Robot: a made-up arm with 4 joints. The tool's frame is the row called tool. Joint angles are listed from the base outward. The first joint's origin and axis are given. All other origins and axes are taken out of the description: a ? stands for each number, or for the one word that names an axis. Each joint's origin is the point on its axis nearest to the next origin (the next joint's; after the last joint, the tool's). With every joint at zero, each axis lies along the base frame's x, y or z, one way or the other. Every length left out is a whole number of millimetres.
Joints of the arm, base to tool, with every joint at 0 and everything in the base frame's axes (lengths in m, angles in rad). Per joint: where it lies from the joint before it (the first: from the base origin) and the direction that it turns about. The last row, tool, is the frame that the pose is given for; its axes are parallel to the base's.
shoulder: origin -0.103 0.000 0.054 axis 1 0 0
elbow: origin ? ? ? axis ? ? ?
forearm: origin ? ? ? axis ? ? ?
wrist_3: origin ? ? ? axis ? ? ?
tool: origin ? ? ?
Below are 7 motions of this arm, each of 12 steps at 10 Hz.
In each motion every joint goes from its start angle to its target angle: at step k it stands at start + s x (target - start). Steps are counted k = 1, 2, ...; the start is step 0. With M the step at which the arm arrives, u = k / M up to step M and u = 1 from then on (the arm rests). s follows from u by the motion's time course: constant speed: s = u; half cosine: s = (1 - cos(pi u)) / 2; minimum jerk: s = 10 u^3 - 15 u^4 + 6 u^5.
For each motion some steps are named. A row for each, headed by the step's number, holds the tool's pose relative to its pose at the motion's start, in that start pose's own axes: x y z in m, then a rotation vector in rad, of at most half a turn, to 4 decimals.
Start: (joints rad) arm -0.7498 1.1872 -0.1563 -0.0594
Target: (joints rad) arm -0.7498 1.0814 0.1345 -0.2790
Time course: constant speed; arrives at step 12
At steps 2, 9, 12:
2: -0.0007 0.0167 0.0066 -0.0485 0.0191 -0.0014
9: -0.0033 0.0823 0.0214 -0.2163 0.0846 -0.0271
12: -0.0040 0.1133 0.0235 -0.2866 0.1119 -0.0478

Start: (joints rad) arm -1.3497 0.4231 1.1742 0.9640
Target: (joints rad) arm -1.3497 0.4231 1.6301 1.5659
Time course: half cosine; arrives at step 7
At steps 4, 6, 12:
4: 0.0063 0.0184 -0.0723 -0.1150 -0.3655 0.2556
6: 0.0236 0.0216 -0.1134 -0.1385 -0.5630 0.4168
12: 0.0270 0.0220 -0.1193 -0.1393 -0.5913 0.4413

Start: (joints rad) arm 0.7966 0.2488 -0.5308 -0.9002
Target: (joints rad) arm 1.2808 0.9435 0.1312 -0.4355
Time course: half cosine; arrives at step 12
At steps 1, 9, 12:
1: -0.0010 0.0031 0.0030 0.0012 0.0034 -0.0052
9: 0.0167 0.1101 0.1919 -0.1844 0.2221 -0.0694
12: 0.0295 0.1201 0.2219 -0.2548 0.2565 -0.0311

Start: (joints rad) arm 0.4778 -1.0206 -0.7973 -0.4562
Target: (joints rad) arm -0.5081 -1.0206 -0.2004 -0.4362
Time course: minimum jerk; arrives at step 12
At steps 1, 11, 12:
1: 0.0005 0.0014 0.0017 -0.0064 0.0030 0.0002
11: 0.0602 0.2950 0.0421 -1.2939 0.4006 0.2269
12: 0.0599 0.2959 0.0412 -1.3006 0.4017 0.2292

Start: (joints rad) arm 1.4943 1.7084 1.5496 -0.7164
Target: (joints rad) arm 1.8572 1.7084 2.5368 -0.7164
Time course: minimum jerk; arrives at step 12
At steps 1, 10, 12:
1: -0.0007 0.0025 -0.0007 -0.0040 -0.0018 -0.0034
10: 0.0723 0.4417 -0.2913 -0.6426 -0.3247 -0.7701
12: 0.0842 0.4539 -0.3048 -0.6614 -0.3348 -0.8027

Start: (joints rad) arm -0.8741 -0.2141 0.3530 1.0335
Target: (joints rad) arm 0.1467 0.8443 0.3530 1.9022
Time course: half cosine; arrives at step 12
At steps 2, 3, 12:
2: 0.0156 -0.0109 -0.0038 0.0442 0.0125 -0.0524
3: 0.0320 -0.0252 -0.0105 0.0981 0.0252 -0.1161
12: 0.0637 -0.1443 -0.1800 0.7211 0.0223 -0.9143

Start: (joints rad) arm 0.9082 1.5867 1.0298 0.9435
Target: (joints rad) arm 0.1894 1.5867 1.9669 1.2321
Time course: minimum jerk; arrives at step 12
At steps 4, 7, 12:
4: 0.0682 0.0525 0.0020 -0.1624 0.0762 0.1239
7: 0.2058 0.1429 -0.0458 -0.3947 0.2808 0.4520
12: 0.2952 0.1903 -0.1218 -0.4514 0.4724 0.7465

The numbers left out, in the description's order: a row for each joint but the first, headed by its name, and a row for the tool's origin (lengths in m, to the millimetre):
elbow: xyz 0.000 0.104 0.069, axis 0 1 0
forearm: xyz -0.134 0.000 -0.110, axis -1 0 0
wrist_3: xyz 0.000 -0.106 0.253, axis 0 -1 0
tool: xyz -0.228 0.000 0.087

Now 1 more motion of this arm.
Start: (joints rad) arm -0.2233 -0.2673 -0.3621 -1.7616
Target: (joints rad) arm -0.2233 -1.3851 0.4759 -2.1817
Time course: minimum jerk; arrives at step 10
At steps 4, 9, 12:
4: 0.0343 0.1153 -0.0808 -0.0111 -0.2141 -0.2743
9: 0.2485 0.2882 -0.1768 0.3329 -0.7388 -0.6386
12: 0.2516 0.2898 -0.1767 0.3398 -0.7457 -0.6401

